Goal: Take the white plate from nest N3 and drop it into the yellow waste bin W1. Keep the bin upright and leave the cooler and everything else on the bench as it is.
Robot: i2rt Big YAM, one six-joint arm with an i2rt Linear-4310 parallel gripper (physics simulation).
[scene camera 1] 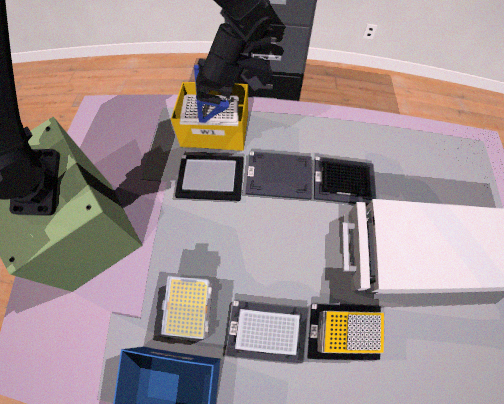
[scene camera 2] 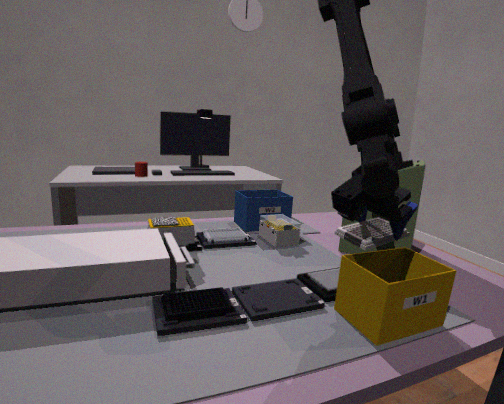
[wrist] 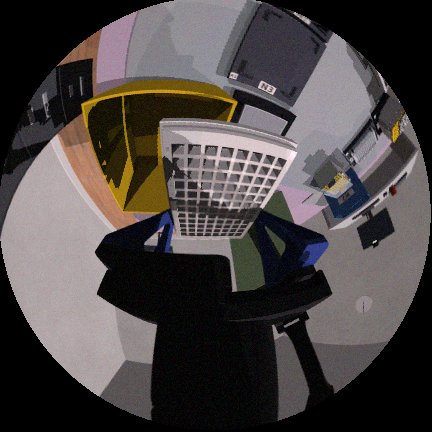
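Where they show: gripper, between the fingertips: (scene camera 1: pixel 200 109) (scene camera 2: pixel 379 230) (wrist: pixel 214 213); arm's base, origin of its link: (scene camera 1: pixel 36 182).
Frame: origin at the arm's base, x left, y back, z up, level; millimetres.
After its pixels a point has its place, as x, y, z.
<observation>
The white plate (scene camera 1: pixel 192 109) @(202, -282, -82) (scene camera 2: pixel 367 232) @(211, -339, -90) (wrist: pixel 220 185) @(210, -339, -93), a grid of square openings, is held over the yellow bin W1 (scene camera 1: pixel 185 135) @(222, -243, -201) (scene camera 2: pixel 360 295) @(266, -402, -188) (wrist: pixel 175 87) @(245, -398, -150). In scene camera 2 it hangs slightly tilted, a little above the bin's far rim. My gripper (scene camera 1: pixel 211 106) @(210, -298, -92) (scene camera 2: pixel 384 230) @(210, -298, -92) (wrist: pixel 214 213) @(210, -298, -92) is shut on the plate, with blue fingers at opposite edges. The bin stands upright; the plate hides part of its opening in the wrist view. Nest N3 (scene camera 1: pixel 279 175) @(108, -476, -244) (scene camera 2: pixel 280 297) @(126, -478, -244) (wrist: pixel 277 52) @(123, -474, -244) is a bare dark tray.
A black-framed grey pad (scene camera 1: pixel 210 176) @(114, -304, -236) lies beside the bin, and a nest with a black rack (scene camera 1: pixel 346 179) @(80, -644, -232) beyond N3. A white unit with a handle (scene camera 1: pixel 440 245) @(-130, -820, -172) stands right. A yellow-topped box (scene camera 1: pixel 186 307) @(-205, -254, -186), a white plate on another nest (scene camera 1: pixel 268 331) @(-262, -415, -230), a yellow rack (scene camera 1: pixel 354 331) @(-282, -582, -179) and blue bin W2 (scene camera 2: pixel 248 212) @(-314, -303, -187) stand farther off.
</observation>
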